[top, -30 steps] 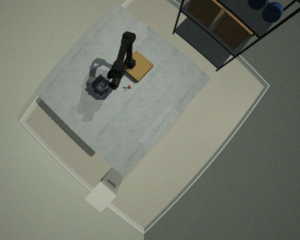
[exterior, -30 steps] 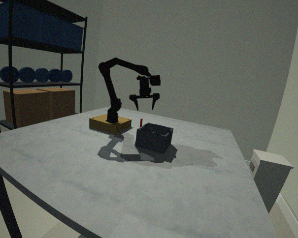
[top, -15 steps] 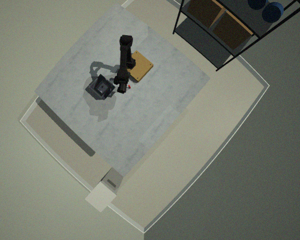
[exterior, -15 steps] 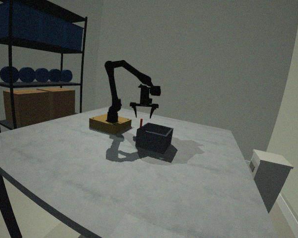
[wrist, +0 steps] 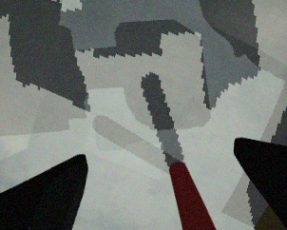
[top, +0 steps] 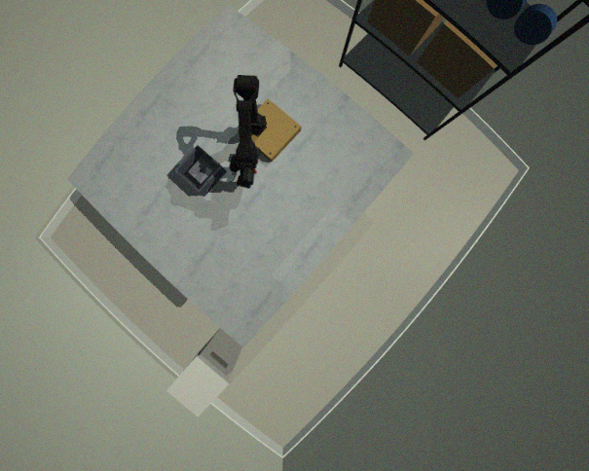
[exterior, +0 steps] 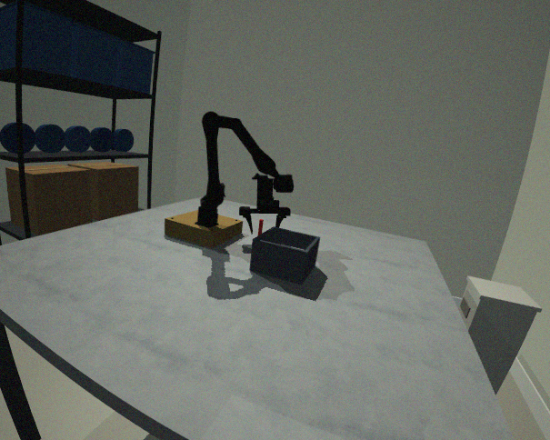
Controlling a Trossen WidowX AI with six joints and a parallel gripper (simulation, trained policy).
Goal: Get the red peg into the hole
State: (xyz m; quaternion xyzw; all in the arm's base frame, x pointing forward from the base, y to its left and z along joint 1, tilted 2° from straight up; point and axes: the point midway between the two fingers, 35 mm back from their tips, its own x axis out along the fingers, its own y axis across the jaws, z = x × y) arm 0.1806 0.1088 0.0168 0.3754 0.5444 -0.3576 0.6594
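Right now my gripper tip is 20 mm to the right of the red peg, 20 mm past it and 10 mm below it. The rest, counted from my gripper tip: light plate 170 mm to the right, 140 mm ahead, 10 mm above; dark box 170 mm to the right, 140 mm ahead, 10 mm below.
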